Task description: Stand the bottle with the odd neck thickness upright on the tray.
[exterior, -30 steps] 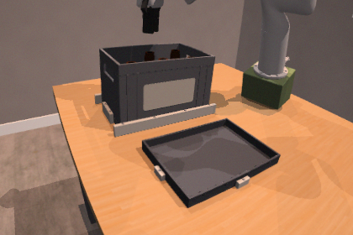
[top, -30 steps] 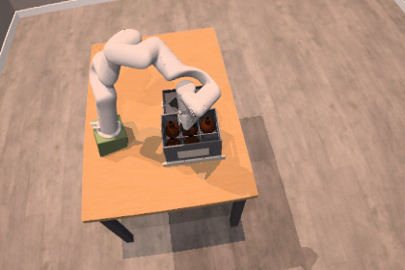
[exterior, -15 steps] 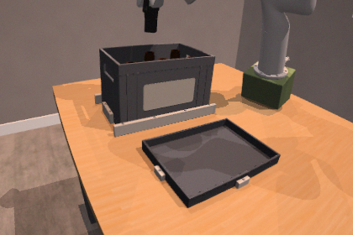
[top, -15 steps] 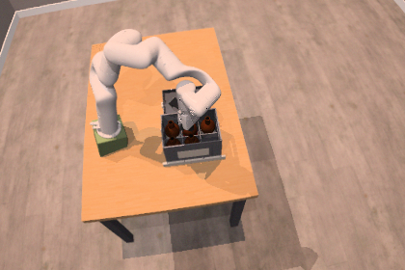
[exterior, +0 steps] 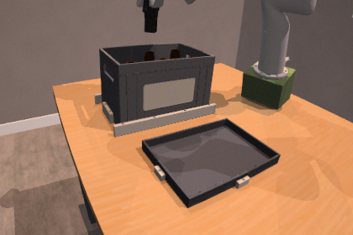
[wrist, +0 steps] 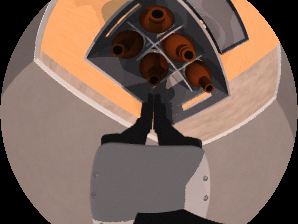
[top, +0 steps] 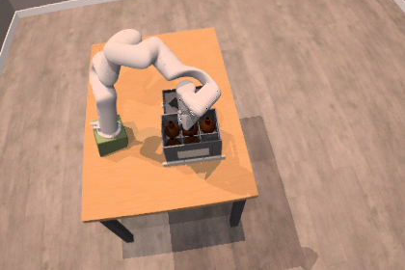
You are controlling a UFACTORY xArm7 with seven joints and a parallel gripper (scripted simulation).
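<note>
The crate is 160 mm below my hand and 40 mm to the left of it. Also, from my hand: dark tray: 310 mm to the left, 230 mm below; then glass bottle: 160 mm below, 90 mm ahead, 80 mm to the left.
</note>
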